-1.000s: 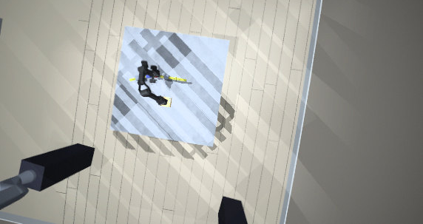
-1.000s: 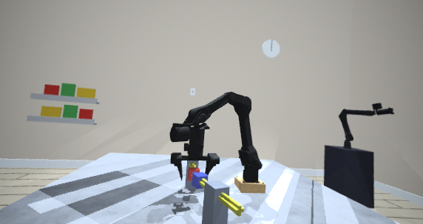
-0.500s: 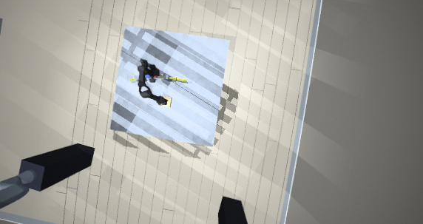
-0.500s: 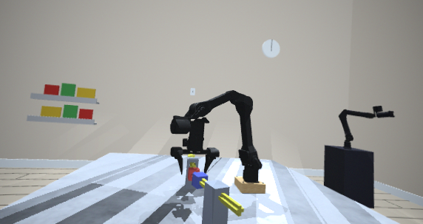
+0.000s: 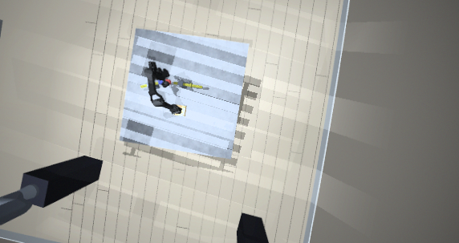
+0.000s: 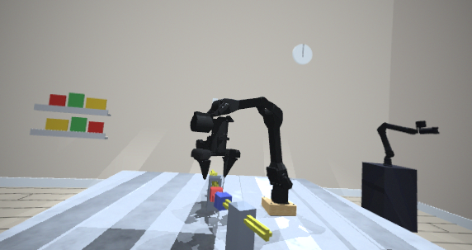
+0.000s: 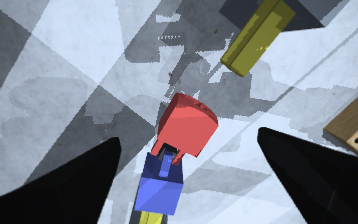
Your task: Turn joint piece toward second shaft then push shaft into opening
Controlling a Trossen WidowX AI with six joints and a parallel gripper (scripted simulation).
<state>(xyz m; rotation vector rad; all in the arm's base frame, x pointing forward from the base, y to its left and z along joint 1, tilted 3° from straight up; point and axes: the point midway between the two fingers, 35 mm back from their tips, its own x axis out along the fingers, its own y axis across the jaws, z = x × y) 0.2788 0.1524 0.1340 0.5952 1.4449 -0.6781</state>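
My gripper tip is 1 cm past the red joint piece, 1 cm to the right of it and 5 cm above it.
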